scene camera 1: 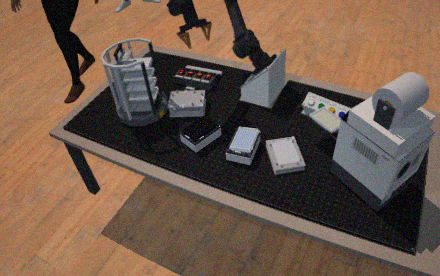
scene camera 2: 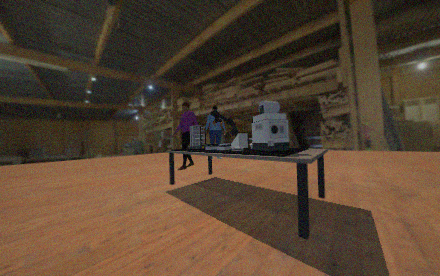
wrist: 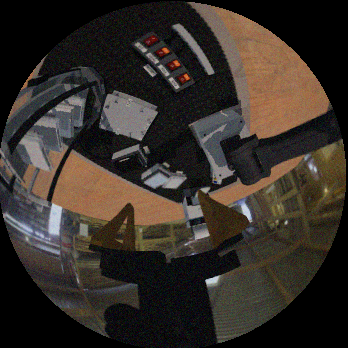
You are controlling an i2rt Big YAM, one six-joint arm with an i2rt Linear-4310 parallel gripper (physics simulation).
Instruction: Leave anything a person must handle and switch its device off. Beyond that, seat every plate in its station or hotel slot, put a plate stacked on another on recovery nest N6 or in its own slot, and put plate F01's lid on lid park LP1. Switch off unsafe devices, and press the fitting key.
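Frame: origin at the arm's base, x up, y right, z ahead, level; centimetres.
Seen in the pictures: gripper, fingertip midpoint: (scene camera 1: 199,44) (scene camera 2: 218,126) (wrist: 163,199); arm's base at its link origin: (scene camera 1: 265,65) (scene camera 2: 239,137) (wrist: 233,152).
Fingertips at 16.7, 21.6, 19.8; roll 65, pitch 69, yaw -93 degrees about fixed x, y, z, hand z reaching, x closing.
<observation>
Offsets run from my fingertips to a thing's top centre, as dx, dy, dz. "spot": to the spot under its first point.
My gripper (scene camera 1: 198,44) (wrist: 162,199) is open and empty, high beyond the table's back edge. The switch panel @[-25.9, +14.4, -15.4] (scene camera 1: 196,76) (wrist: 163,61) has several rocker switches; in the wrist view one is dark red and the others glow orange. The plate hotel @[+3.5, +25.0, +17.8] (scene camera 1: 142,117) (scene camera 2: 197,138) stands at the left with pale plates in its slots. A black plate @[-24.3, -11.1, +22.5] (scene camera 1: 201,128) sits on a grey station. A pale blue plate @[-23.4, -30.9, +20.8] (scene camera 1: 245,139) (wrist: 159,176) sits on another station. A cream plate @[-18.6, -58.1, +1.2] (scene camera 1: 327,120) lies by the key box @[spot: -23.8, -52.7, -12.7] (scene camera 1: 324,104), which has white, green, yellow and blue keys. Lid and nest labels are unreadable.
A flat grey block @[-23.6, +5.3, +7.8] (scene camera 1: 187,103) (wrist: 128,115) lies beside the hotel. A white pad @[-27.8, -46.8, +17.1] (scene camera 1: 285,154) lies right of the stations. A grey wedge (scene camera 1: 264,84) (wrist: 222,137) stands by the arm's base. A large white device (scene camera 1: 367,150) (scene camera 2: 265,132) stands at the right. Two people (scene camera 2: 187,121) (scene camera 2: 214,131) stand behind the table.
</observation>
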